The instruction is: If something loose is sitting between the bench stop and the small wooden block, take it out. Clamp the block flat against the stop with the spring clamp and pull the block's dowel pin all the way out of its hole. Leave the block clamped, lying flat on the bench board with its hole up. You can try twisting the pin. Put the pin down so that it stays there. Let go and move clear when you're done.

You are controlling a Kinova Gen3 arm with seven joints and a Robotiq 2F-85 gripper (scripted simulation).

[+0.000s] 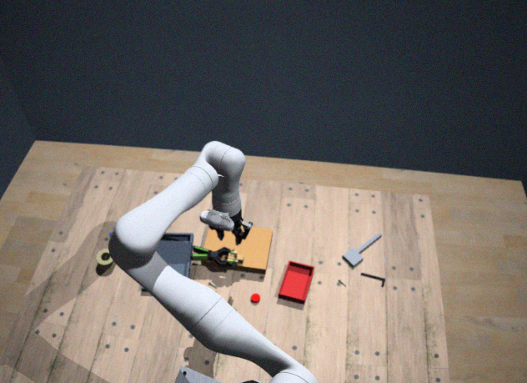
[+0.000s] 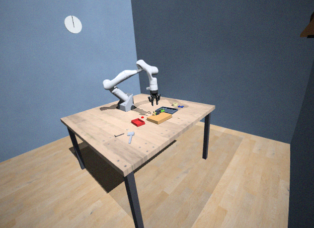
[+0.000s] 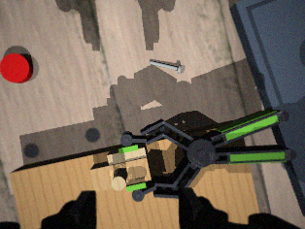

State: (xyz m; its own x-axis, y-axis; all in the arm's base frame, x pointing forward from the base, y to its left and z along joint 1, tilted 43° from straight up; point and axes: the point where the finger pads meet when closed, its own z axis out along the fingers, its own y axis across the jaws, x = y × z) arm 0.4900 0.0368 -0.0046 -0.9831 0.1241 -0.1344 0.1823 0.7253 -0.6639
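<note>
The dowel pin lies 1 cm to the right of my hand and 9 cm below it. Round my hand: bench board 5 cm ahead, 1 cm to the right, 12 cm below; wooden block 1 cm to the right, 11 cm below; red disc 11 cm behind, 9 cm to the right, 14 cm below.
</note>
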